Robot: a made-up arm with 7 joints. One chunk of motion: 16 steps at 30 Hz.
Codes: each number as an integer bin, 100 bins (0 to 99) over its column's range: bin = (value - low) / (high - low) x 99, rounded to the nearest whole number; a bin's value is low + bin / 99 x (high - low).
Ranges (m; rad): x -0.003..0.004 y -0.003..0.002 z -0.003..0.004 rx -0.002..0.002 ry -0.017..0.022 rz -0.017..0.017
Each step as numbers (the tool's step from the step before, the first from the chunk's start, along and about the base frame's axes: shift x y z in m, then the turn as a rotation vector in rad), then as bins.
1 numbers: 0.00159 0.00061 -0.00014 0.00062 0.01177 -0.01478
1 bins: 65 71 40 65 73 6
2 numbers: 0.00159 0.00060 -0.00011 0.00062 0.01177 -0.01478
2 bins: 65 71 41 65 73 6
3 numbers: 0.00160 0.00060 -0.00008 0.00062 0.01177 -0.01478
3 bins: 65 71 41 65 73 6
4 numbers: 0.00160 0.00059 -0.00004 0.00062 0.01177 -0.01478
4 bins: 65 71 42 65 73 6
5 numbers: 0.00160 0.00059 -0.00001 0.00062 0.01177 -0.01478
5 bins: 65 71 42 65 73 6
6 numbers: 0.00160 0.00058 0.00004 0.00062 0.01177 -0.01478
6 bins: 65 71 43 65 73 6
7 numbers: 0.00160 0.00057 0.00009 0.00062 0.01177 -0.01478
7 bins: 65 71 44 65 73 6
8 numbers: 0.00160 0.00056 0.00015 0.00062 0.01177 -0.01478
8 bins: 65 70 45 65 73 6
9 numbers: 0.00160 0.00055 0.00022 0.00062 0.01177 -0.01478
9 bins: 65 70 46 65 73 6
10 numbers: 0.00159 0.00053 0.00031 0.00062 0.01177 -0.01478
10 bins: 65 70 47 65 73 6
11 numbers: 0.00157 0.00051 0.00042 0.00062 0.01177 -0.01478
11 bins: 65 69 48 65 73 6
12 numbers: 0.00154 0.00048 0.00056 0.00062 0.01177 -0.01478
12 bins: 64 69 50 65 73 6
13 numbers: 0.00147 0.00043 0.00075 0.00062 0.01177 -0.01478
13 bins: 63 68 53 65 73 6
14 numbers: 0.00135 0.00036 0.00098 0.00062 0.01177 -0.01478
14 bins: 62 67 56 65 73 6
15 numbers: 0.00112 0.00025 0.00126 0.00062 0.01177 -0.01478
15 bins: 58 64 60 65 73 6
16 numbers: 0.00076 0.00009 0.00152 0.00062 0.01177 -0.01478
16 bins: 53 61 64 65 73 6
